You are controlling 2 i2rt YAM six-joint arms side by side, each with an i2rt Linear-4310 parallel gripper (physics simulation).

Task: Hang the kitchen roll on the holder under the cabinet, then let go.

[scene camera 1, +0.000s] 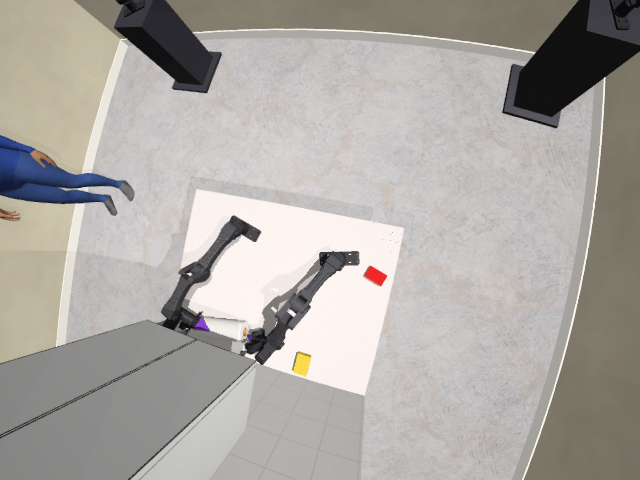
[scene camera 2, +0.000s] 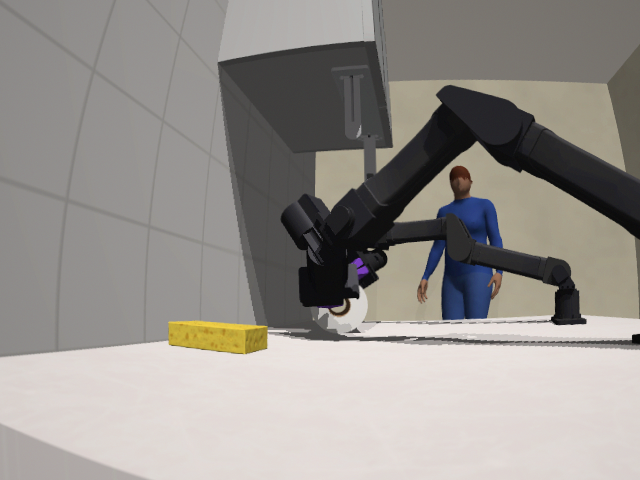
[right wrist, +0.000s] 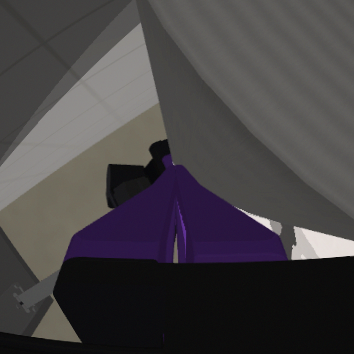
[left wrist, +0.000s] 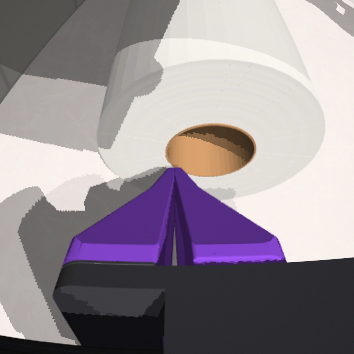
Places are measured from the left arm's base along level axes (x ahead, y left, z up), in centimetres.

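Pixels of known places: left gripper, fingertip midpoint: [scene camera 1: 247, 335] [scene camera 2: 329, 305] [left wrist: 174, 178]; right gripper, fingertip midpoint: [scene camera 1: 209, 330] [right wrist: 175, 176]; left arm's base, origin of the base link: [scene camera 1: 339, 258]; right arm's base, origin of the base link: [scene camera 1: 244, 228] [scene camera 2: 567, 321].
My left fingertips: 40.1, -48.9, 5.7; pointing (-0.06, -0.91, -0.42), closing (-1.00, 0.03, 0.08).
For each thing: its middle in the pictures, then the offset to it from my left fingertips, as dx, dy, dz. Level surfaces: height alone.
- white kitchen roll, body centre: [right wrist: 256, 121] [left wrist: 199, 12] [scene camera 2: 338, 304] [scene camera 1: 221, 329] -2.5, -15.6, +0.0
- grey holder, body centre: [right wrist: 6, 337] [scene camera 2: 362, 133] -6.7, -0.4, +36.1
- yellow sponge, body centre: [scene camera 2: 217, 336] [scene camera 1: 302, 363] +15.0, +28.4, -4.2
- white worktop, its level: dz -5.7
- red block, body centre: [scene camera 1: 375, 275] -31.2, +66.8, -4.7
The white kitchen roll [scene camera 1: 224, 328] [scene camera 2: 360, 311] [left wrist: 280, 105] [right wrist: 270, 100] lies on its side on the worktop. Its brown core opening faces the left wrist camera. My left gripper [scene camera 1: 250, 337] [left wrist: 174, 178] is shut and empty, its tips in front of the roll's near end by the lower rim of the core; whether they touch is unclear. My right gripper [scene camera 1: 206, 326] [scene camera 2: 360, 267] [right wrist: 175, 176] is shut and empty beside the roll's far end. The grey holder [scene camera 2: 352, 111] [right wrist: 37, 295] hangs bare under the cabinet [scene camera 2: 289, 113] [scene camera 1: 118, 387], partly hidden by my left arm in scene camera 2.
A yellow sponge [scene camera 1: 301, 363] [scene camera 2: 217, 336] lies on the white worktop [scene camera 1: 341, 330] [scene camera 2: 361, 403] near the roll. A red block [scene camera 1: 375, 275] lies by the left arm's base. The tiled wall [scene camera 2: 103, 206] stands behind the worktop. A person [scene camera 1: 51, 180] [scene camera 2: 469, 248] stands beyond it.
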